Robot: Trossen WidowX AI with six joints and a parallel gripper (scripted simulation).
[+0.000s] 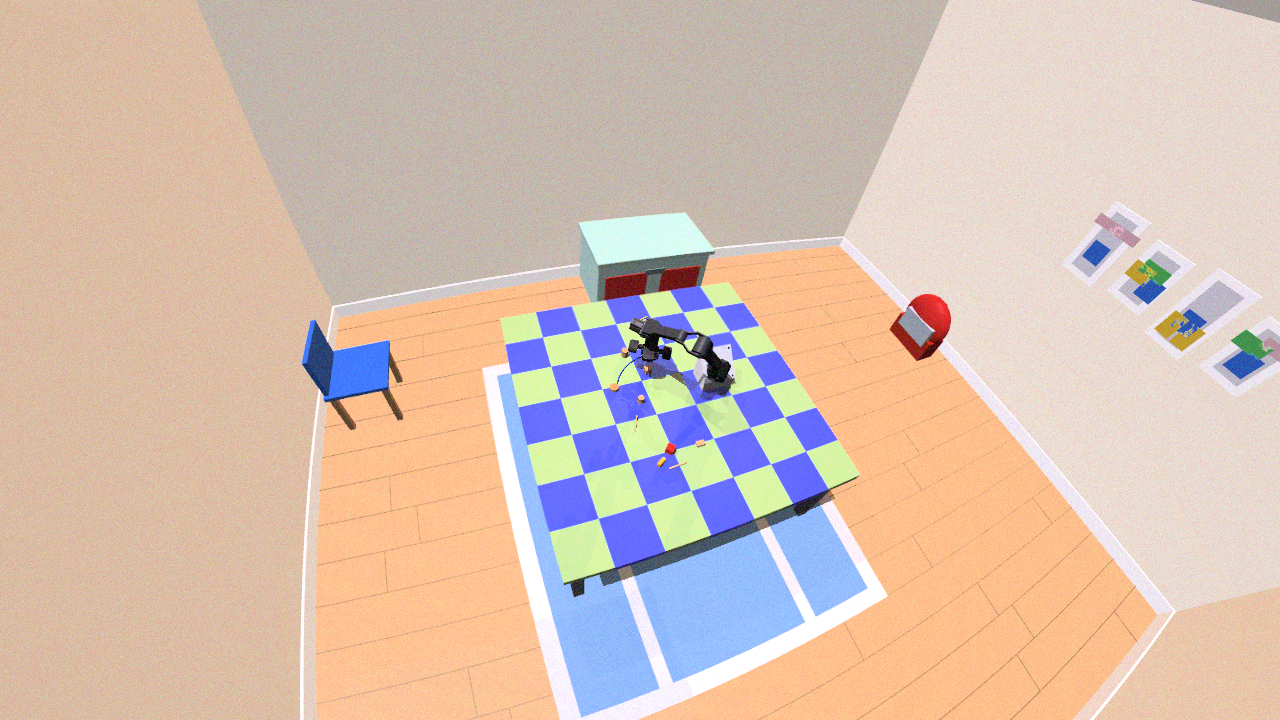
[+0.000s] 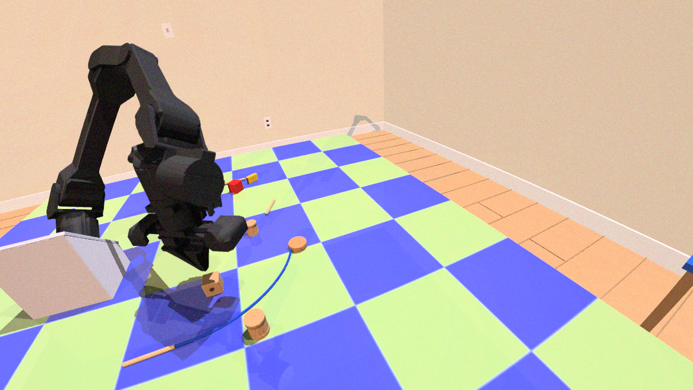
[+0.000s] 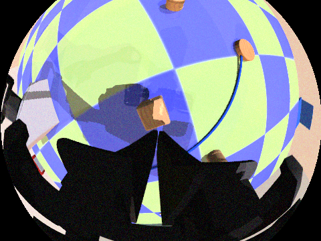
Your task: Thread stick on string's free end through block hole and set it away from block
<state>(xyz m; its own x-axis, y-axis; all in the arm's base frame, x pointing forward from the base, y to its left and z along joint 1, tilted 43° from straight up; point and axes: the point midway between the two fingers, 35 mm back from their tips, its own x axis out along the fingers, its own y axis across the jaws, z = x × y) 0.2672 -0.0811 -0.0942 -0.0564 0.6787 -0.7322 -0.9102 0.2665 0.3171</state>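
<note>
Now: gripper tip 10 mm to the right of the wooden block and 50 mm above it. The rest, counted from my gripper tip: wooden cylinder (80 mm ahead, 110 mm to the right, 40 mm below); then red block (20 mm ahead, 420 mm to the left, 40 mm below); then round wooden button (170 mm ahead, 80 mm to the left, 50 mm below).
</note>
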